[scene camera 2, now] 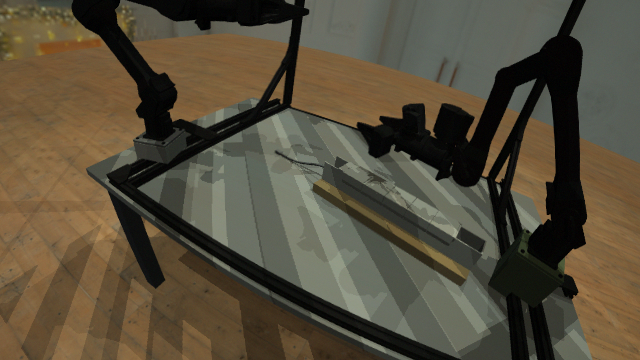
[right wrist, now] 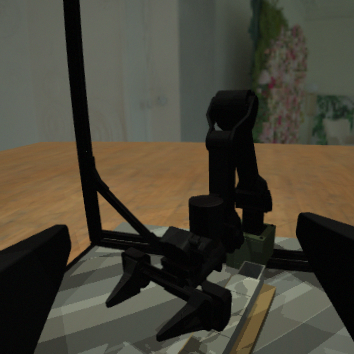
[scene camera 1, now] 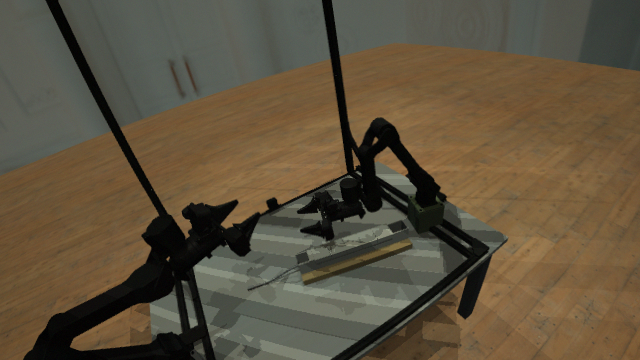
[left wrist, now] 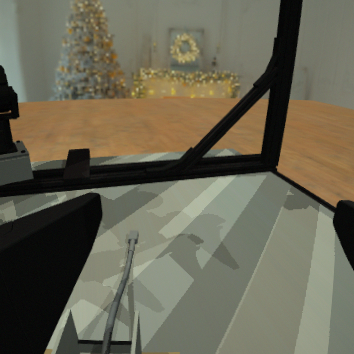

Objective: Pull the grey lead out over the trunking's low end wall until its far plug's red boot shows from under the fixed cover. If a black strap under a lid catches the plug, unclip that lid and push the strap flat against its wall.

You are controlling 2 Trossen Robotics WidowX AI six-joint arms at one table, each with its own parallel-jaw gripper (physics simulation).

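Frame: origin at the left arm's base, x right, y back, z down, level; metres.
Where they show: left gripper, fingertip midpoint: [scene camera 2: 369,120] [right wrist: 129,320] [scene camera 1: 298,221] [left wrist: 218,208]; right gripper, fingertip midpoint: [scene camera 2: 305,11] [right wrist: 184,230] [scene camera 1: 248,206]; left arm's base at its link origin: [scene camera 2: 542,252] [right wrist: 251,227] [scene camera 1: 425,201]; right arm's base at its link origin: [scene camera 2: 159,134].
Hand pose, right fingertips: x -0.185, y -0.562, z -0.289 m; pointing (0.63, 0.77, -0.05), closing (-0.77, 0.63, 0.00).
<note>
Each offset is from my right fingertips to the centre of the thing. "*": to the spot under its first point.
The trunking [scene camera 1: 350,250] [scene camera 2: 395,212] is a long grey channel with pale lids {dz +0.329, dx +0.119, dy +0.309 m} [scene camera 2: 415,201] along its top. The grey lead {* dz +0.385, dx +0.083, dy -0.051 m} [scene camera 1: 270,280] [scene camera 2: 300,161] [left wrist: 120,290] runs out of its left end and lies on the table, ending in a small pale plug {dz +0.393, dx +0.076, dy -0.124 m} [left wrist: 132,237]. No red boot or black strap can be made out. My left gripper [scene camera 1: 300,221] [scene camera 2: 370,122] [left wrist: 218,208] [right wrist: 129,320] is open and empty, above and behind the trunking in scene camera 2. My right gripper [scene camera 1: 247,208] [scene camera 2: 307,11] is open and empty, high over the left side and away from the lead.
A wooden strip {* dz +0.375, dx +0.061, dy +0.266 m} [scene camera 1: 360,262] [scene camera 2: 390,233] [right wrist: 257,315] lies along the trunking's front side. The trunking's right end is near the left arm's green base block [scene camera 1: 426,214] [scene camera 2: 525,272]. Black frame rails [scene camera 2: 240,232] run along the table edges, with upright posts [scene camera 1: 336,75] at the back.
</note>
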